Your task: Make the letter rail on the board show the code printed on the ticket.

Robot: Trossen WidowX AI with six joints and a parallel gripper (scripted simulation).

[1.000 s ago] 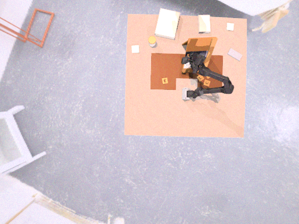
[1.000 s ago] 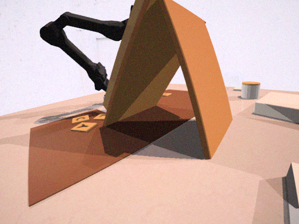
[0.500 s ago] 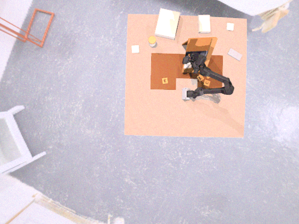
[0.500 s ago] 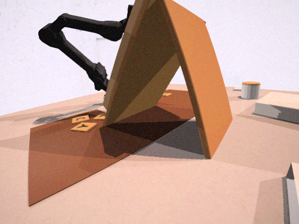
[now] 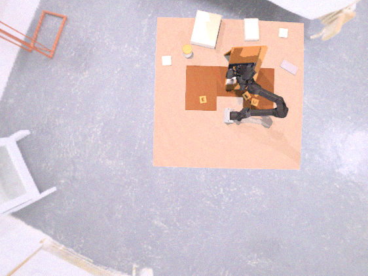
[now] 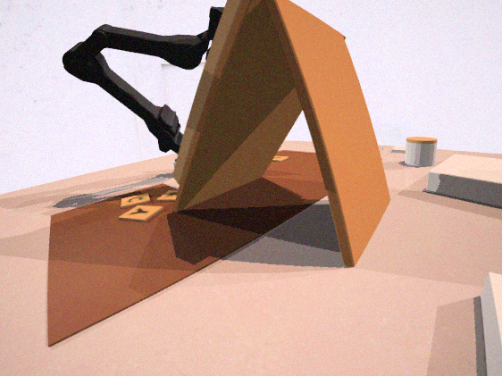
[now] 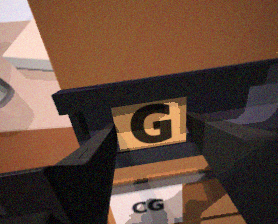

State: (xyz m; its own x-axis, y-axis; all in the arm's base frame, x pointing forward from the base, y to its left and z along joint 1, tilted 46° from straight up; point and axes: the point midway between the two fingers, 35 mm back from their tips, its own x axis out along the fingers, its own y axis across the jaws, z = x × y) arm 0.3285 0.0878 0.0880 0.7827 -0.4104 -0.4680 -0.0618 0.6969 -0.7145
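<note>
My gripper tip is 90 mm above the white ticket, 60 mm past it and 10 mm to the right of it. From my gripper tip the other things lie so: large white box 390 mm ahead, 210 mm to the left, 150 mm below; brown mat 170 mm below, 150 mm behind; capped canister 370 mm to the left, 190 mm ahead, 140 mm below.
</note>
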